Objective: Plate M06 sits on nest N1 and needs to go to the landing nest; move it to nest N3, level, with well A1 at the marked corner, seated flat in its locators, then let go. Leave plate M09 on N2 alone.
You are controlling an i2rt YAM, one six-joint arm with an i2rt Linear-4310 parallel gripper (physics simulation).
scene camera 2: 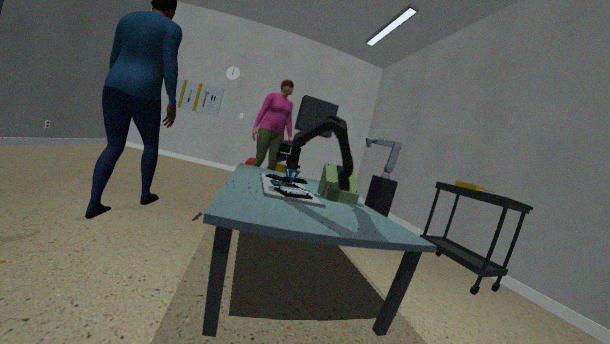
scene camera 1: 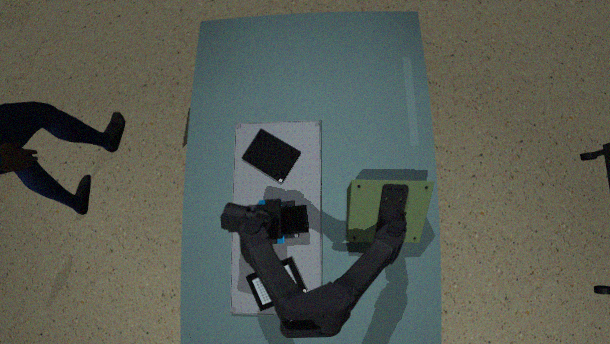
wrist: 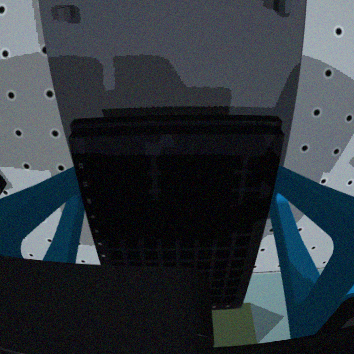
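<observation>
My gripper point(scene camera 1: 271, 220) point(scene camera 2: 292, 173) point(wrist: 176, 175) has its blue fingers on the two opposite sides of a black well plate, taken as M06 point(scene camera 1: 297, 219) point(wrist: 175, 195), and is shut on it. In the wrist view the plate lies over a flat dark grey surface point(wrist: 175, 40); the gap between them and the seating are unclear. A solid black rectangle point(scene camera 1: 271, 155) with a white corner mark lies turned on the board at the upper end. At the lower end a black frame surrounds a white gridded area point(scene camera 1: 261, 291), partly hidden by the arm. Nest and plate labels are not readable.
The light perforated board point(scene camera 1: 310, 135) point(wrist: 327, 92) lies on the blue-green table point(scene camera 1: 350, 75) point(scene camera 2: 250, 215). The green arm mount point(scene camera 1: 362, 210) point(scene camera 2: 331, 182) point(wrist: 232, 325) stands right of the board. A person in blue point(scene camera 2: 142, 55) stands left of the table; a cart point(scene camera 2: 480, 196) stands to the right.
</observation>
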